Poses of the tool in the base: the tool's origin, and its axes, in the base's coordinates. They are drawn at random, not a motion.
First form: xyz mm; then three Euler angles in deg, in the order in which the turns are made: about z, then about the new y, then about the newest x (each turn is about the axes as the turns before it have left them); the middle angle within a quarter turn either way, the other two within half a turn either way.
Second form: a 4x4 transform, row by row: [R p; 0 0 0 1], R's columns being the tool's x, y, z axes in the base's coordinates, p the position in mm. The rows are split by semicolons. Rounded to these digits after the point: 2 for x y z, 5 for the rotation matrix.
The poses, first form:
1: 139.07 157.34 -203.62 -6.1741 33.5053 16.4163
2: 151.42 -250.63 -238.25 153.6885 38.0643 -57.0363
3: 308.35 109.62 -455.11 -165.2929 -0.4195 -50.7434
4: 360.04 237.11 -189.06 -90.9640 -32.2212 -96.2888
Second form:
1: 0.82900 0.25827 0.49604 139.07; -0.08968 0.93689 -0.33792 157.34; -0.55201 0.23565 0.79984 -203.62; 0 0 0 1
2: -0.70575 0.22252 -0.67261 151.42; 0.34898 -0.71703 -0.60340 -250.63; -0.61655 -0.66057 0.42839 -238.25; 0 0 0 1
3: -0.96721 0.15517 0.20106 308.35; -0.25387 -0.61350 -0.74777 109.62; 0.00732 -0.77430 0.63278 -455.11; 0 0 0 1
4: -0.01423 -0.11844 0.99286 360.04; -0.84588 -0.52806 -0.07512 237.11; 0.53319 -0.84091 -0.09267 -189.06; 0 0 0 1
